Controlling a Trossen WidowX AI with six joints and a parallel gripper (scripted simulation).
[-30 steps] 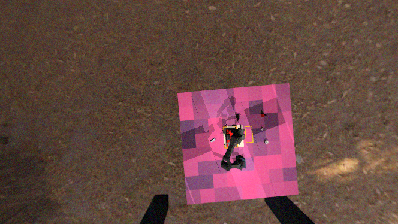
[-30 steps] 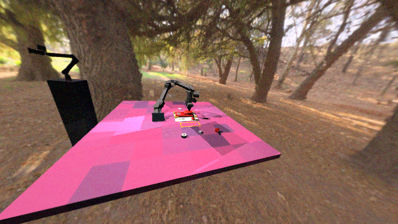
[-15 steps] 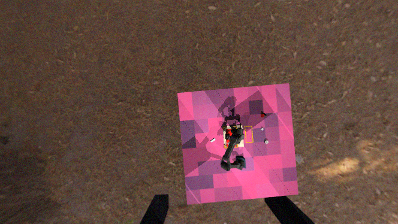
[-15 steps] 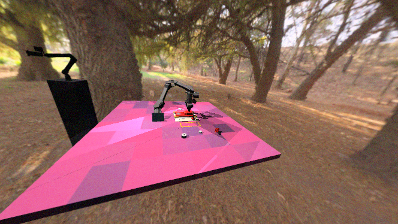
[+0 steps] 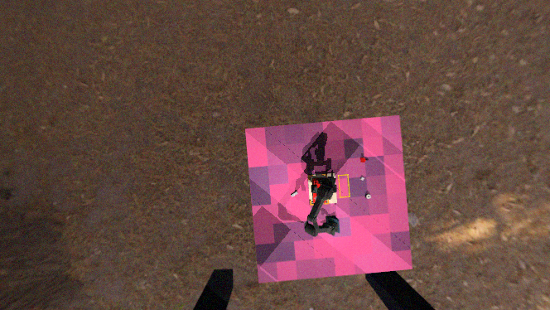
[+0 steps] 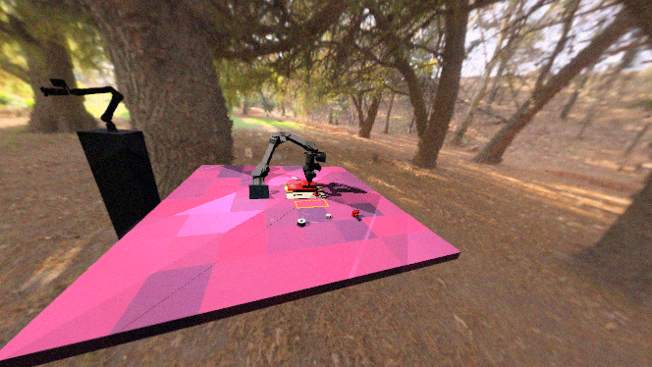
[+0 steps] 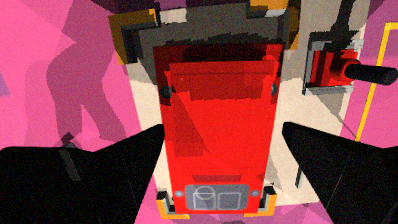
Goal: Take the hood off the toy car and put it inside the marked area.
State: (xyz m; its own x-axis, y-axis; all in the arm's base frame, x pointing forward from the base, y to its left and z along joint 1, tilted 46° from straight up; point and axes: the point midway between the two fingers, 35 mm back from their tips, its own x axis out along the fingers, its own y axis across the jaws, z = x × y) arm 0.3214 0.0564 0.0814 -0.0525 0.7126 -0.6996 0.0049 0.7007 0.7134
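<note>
The red hood lies 1 cm below my gripper tip. The rest, counted from my gripper tip: dark ring 41 cm to the right, 10 cm behind, 4 cm below.
</note>
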